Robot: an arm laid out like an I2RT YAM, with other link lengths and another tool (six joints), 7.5 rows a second.
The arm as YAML. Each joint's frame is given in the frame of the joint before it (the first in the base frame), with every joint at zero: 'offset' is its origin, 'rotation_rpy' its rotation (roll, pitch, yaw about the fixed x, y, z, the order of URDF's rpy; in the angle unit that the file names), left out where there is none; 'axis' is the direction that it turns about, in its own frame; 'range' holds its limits. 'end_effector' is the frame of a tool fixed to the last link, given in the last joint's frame.
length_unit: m
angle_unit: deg
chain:
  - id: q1
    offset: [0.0, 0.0, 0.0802]
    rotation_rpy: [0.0, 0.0, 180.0]
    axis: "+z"
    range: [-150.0, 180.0]
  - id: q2
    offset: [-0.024, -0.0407, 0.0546]
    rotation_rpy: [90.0, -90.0, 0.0]
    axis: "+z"
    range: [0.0, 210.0]
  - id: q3
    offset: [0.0, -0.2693, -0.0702]
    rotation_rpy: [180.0, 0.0, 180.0]
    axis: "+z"
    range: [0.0, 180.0]
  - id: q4
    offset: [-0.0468, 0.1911, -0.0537]
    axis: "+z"
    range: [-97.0, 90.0]
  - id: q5
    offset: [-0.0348, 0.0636, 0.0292]
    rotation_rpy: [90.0, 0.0, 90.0]
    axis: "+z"
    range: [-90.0, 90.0]
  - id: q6
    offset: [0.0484, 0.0, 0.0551]
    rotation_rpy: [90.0, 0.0, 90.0]
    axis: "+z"
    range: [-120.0, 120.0]
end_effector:
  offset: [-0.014, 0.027, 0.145]
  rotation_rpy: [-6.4, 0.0, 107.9]
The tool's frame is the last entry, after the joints.
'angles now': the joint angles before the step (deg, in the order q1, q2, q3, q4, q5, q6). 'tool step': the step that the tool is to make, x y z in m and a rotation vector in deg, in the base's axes. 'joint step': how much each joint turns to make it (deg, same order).
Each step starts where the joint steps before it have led.
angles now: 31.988 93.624 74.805 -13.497 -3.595 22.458
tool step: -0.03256 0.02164 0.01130 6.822 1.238 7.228
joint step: 0.829 -3.606 -4.785 4.109 -8.788 2.251
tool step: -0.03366 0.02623 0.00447 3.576 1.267 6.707
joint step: 3.630 -1.530 -2.646 2.558 -4.457 1.793
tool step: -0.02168 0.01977 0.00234 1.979 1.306 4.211
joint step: 3.103 0.065 -0.568 1.332 -2.077 1.661
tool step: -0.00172 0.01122 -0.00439 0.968 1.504 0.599
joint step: 1.158 1.792 0.087 1.793 -0.284 1.879
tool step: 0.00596 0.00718 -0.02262 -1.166 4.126 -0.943
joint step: 0.176 4.154 0.525 0.482 0.109 2.252
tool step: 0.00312 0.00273 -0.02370 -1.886 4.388 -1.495
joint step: 0.196 3.498 0.437 -0.765 0.656 2.251
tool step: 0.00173 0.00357 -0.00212 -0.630 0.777 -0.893
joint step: 0.700 0.960 1.376 -1.115 1.289 0.983
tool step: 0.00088 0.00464 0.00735 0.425 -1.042 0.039
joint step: 0.677 -0.109 1.246 -0.284 0.743 0.044
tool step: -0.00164 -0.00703 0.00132 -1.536 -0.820 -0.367
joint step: 0.023 -1.290 0.022 -2.077 1.269 -1.223
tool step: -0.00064 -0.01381 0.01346 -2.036 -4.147 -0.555
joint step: 0.043 -3.671 -0.021 -2.754 2.907 -3.323
